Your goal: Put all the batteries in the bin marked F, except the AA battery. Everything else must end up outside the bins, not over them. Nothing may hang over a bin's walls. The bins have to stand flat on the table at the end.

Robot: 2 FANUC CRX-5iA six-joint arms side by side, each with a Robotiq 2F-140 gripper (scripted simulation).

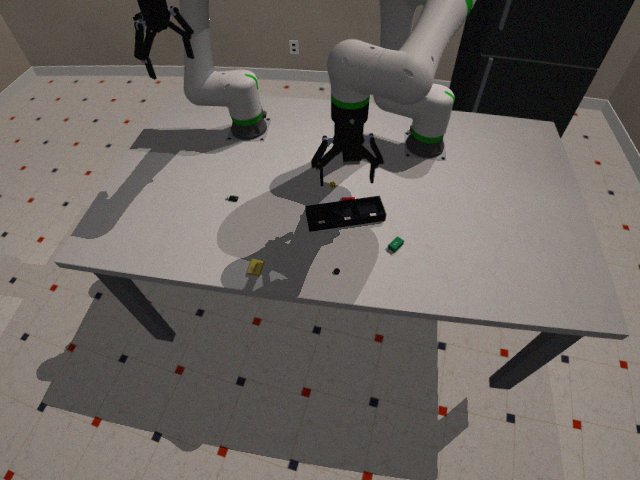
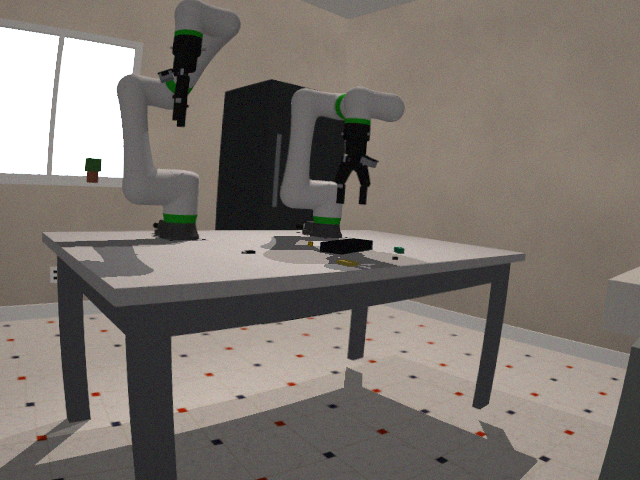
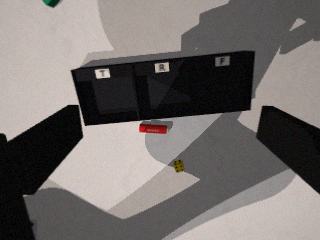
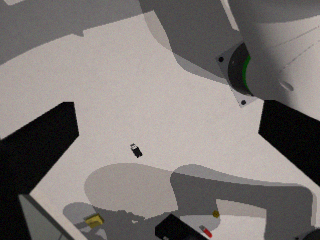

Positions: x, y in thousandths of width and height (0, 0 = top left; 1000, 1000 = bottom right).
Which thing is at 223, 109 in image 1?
My right gripper.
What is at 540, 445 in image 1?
A three joined black bins.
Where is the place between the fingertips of my left gripper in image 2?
549, 426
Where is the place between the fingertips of my right gripper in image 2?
279, 257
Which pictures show my left gripper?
Image 1, image 2 and image 3 only.
